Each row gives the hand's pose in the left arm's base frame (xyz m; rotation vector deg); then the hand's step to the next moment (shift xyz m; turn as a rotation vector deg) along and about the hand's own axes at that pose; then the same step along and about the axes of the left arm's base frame.
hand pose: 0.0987 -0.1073 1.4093 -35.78 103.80 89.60
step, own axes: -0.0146 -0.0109 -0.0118 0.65 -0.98 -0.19
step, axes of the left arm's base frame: 0.0157 -0.0144 0.0043 0.24 -0.32 -1.12
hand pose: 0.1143 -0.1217 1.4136 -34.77 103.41 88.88
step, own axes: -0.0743 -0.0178 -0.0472 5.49 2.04 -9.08
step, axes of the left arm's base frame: 0.0534 -0.0553 0.0464 -6.84 -8.09 -2.11
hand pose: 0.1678 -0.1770 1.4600 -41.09 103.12 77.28
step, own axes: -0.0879 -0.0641 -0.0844 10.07 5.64 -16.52
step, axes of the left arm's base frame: 0.0795 -0.0997 0.0520 -14.03 -14.18 -2.89
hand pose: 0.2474 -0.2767 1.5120 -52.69 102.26 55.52
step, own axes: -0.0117 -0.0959 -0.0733 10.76 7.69 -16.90
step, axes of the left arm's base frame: 0.0627 -0.1032 0.0108 -16.19 -13.78 -2.92
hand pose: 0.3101 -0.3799 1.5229 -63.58 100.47 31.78
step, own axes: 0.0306 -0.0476 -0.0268 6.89 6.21 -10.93
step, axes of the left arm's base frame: 0.0244 -0.0567 -0.0103 -11.53 -8.29 -1.96
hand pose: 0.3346 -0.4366 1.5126 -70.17 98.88 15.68
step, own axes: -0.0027 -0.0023 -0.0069 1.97 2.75 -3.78
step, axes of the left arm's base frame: -0.0020 -0.0039 0.0064 -4.47 -2.33 -0.54
